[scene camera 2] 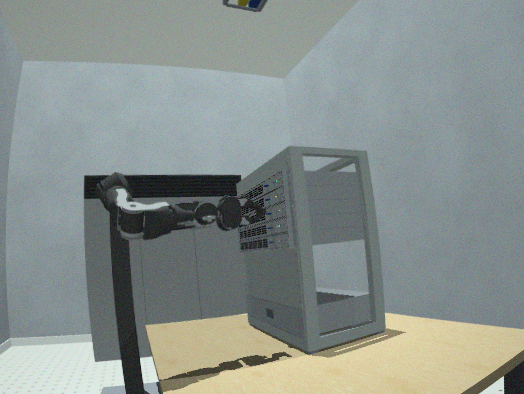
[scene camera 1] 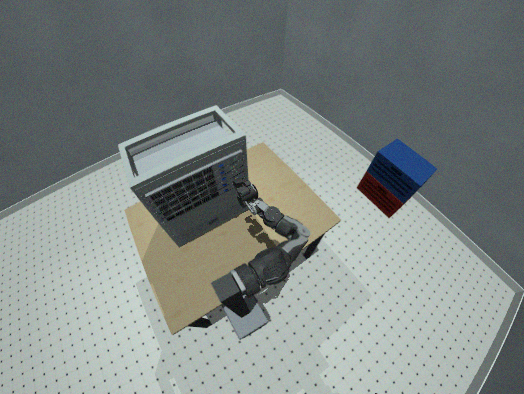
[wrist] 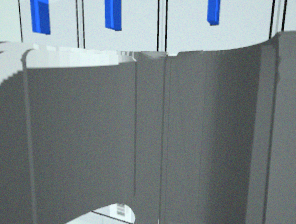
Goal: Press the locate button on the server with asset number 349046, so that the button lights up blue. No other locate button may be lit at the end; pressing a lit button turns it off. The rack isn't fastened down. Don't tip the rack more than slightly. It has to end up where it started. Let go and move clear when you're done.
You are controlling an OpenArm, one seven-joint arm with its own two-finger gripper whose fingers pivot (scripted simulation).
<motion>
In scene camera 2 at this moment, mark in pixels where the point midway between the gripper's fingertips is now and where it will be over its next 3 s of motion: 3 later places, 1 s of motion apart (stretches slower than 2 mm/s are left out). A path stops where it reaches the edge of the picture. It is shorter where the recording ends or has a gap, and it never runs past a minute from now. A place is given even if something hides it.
My gripper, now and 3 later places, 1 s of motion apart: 263, 211; 271, 211; 275, 211; 276, 211
</motion>
